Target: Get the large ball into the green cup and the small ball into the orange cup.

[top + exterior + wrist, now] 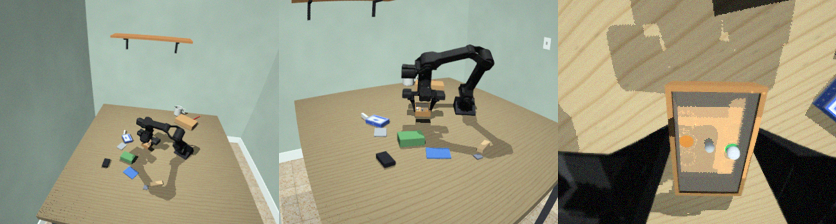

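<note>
My hand is 3 cm above the wooden puzzle and 1 cm to the left of it. From my hand the other things lie so: green block: 14 cm to the left, 11 cm ahead, 8 cm below; then grey tile: 21 cm ahead, 9 cm below, 3 cm to the left; then blue-white box: 20 cm ahead, 8 cm below, 6 cm to the right.
</note>
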